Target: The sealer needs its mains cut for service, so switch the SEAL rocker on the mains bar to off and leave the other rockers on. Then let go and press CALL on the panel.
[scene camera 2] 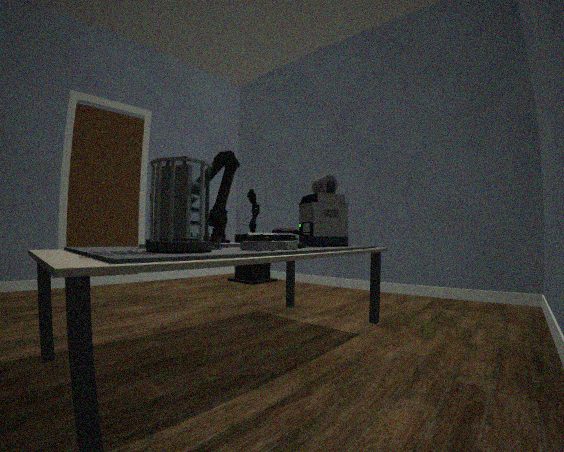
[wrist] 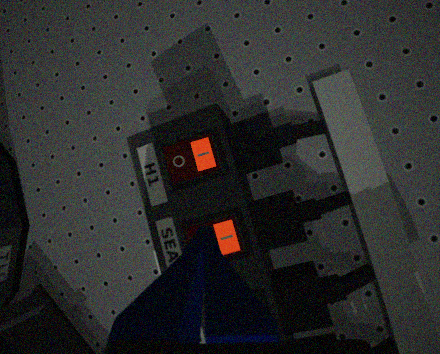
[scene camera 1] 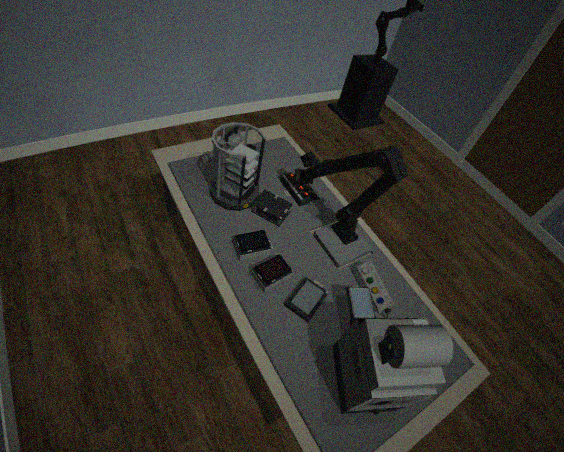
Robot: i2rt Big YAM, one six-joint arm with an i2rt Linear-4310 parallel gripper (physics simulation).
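Note:
The mains bar [scene camera 1: 303, 191] [wrist: 205, 197] lies at the table's far edge. In the wrist view its H1 rocker [wrist: 203, 154] and its SEAL rocker [wrist: 226, 237] both show a lit orange half with a line mark. My gripper [scene camera 1: 298, 176] [wrist: 205, 234] is shut and empty. Its blue fingertips are over the SEAL rocker's dark half and hide most of it; whether they touch is unclear. The fingers hide the bar beyond SEAL in the wrist view. The button panel [scene camera 1: 372, 285] has white, green, yellow and blue buttons; its labels are unreadable.
A round caged rack [scene camera 1: 243, 172] [scene camera 2: 152, 200] stands near the bar, hiding the gripper in scene camera 2. A dark board [scene camera 1: 271, 207], two dark trays [scene camera 1: 251, 242] [scene camera 1: 271, 270] and a framed tray [scene camera 1: 306, 298] lie mid-table. A boxy machine [scene camera 1: 355, 367] [scene camera 2: 325, 220] stands beyond the panel.

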